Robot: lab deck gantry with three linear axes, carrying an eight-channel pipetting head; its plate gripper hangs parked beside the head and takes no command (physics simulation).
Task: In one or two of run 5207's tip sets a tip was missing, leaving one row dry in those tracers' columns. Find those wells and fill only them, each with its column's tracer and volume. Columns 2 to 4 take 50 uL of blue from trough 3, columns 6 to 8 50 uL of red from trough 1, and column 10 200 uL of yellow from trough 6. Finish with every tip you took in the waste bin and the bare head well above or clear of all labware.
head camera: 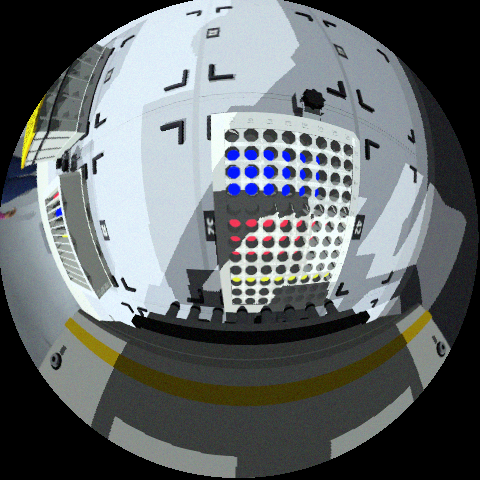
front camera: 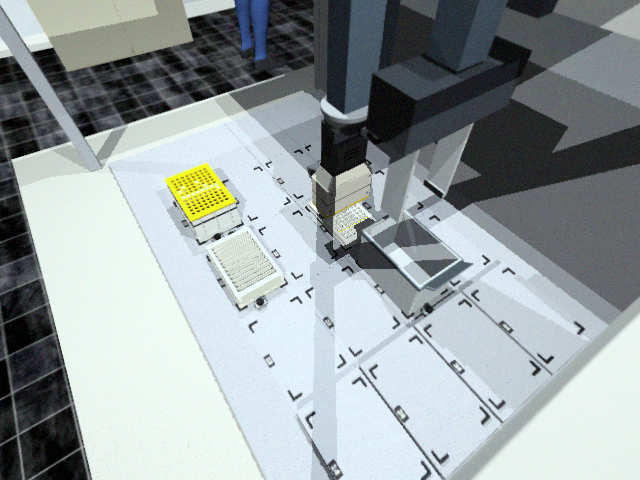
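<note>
The eight-channel head stands over the white well plate. Its channel ends show in a row beyond the plate's near edge; whether they carry tips I cannot tell. In the head view, blue shows in three columns, red in three and yellow in one. Toward the plate's right side the blue and red wells' bottoms are hidden by their walls. The trough reservoir stands left of the plate, beside the yellow-topped tip rack. My plate gripper hangs beside the head, its pale fingers apart and empty.
The open-topped waste bin stands close to the plate, at its near right in the front view. It rises higher than the plate. A dark clamp knob sits beyond the plate's far edge in the head view.
</note>
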